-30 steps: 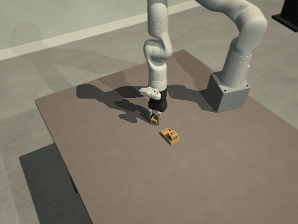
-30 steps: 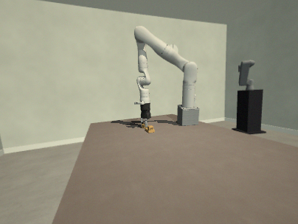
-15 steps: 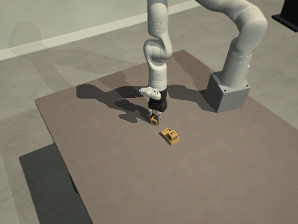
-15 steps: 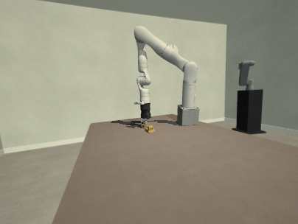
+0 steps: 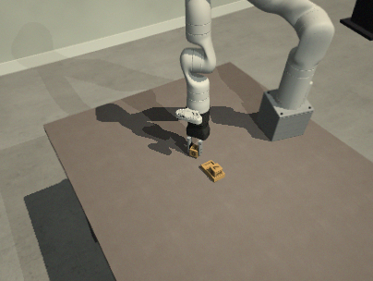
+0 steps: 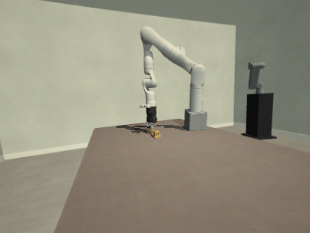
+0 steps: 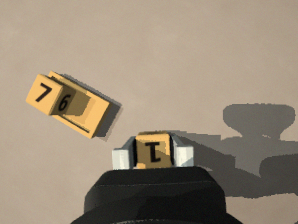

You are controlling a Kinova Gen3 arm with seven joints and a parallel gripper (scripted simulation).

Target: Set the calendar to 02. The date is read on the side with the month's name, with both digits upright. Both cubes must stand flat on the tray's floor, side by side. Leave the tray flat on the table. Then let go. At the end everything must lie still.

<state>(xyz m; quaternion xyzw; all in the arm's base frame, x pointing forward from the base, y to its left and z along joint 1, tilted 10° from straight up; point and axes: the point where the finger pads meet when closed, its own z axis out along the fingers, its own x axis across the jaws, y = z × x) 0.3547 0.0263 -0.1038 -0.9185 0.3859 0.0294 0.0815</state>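
Now: hand 3 cm past the tray, 10 cm to the right of it and 2 cm above it. Also, from my hand: orange cube 1 cm below.
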